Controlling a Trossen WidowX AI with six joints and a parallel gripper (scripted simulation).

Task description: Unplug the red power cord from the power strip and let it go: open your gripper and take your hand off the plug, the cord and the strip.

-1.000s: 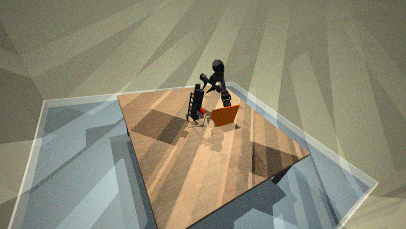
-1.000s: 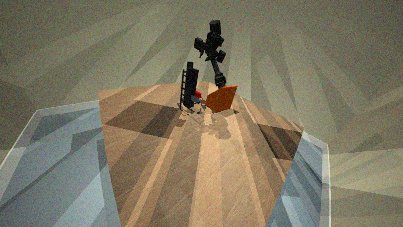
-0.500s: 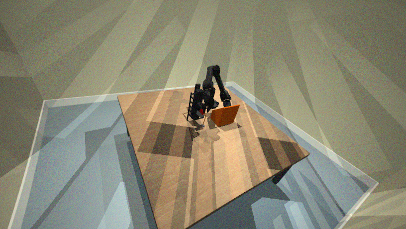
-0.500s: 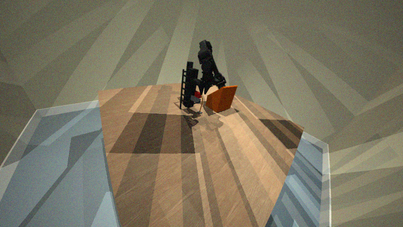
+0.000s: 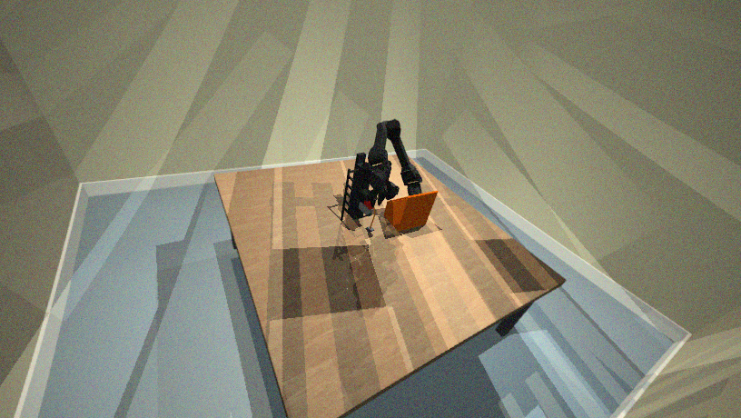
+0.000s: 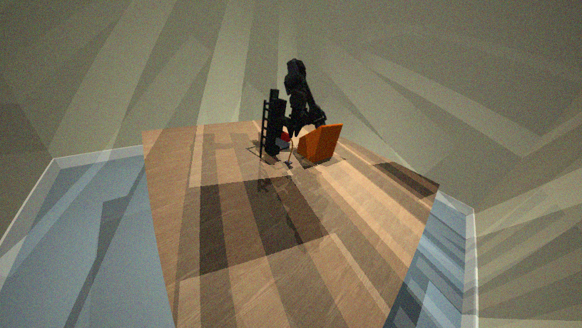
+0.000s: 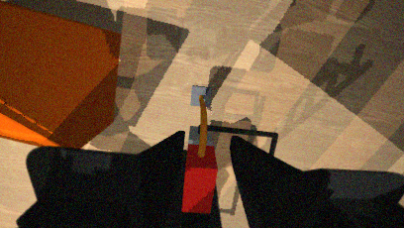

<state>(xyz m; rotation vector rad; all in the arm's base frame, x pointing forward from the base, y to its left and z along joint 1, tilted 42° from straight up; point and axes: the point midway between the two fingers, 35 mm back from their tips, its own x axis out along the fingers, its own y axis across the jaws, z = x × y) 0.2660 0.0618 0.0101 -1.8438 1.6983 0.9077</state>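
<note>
The red plug lies 60 mm to the right of my gripper tip, 10 mm below it and 10 mm ahead of it.
</note>
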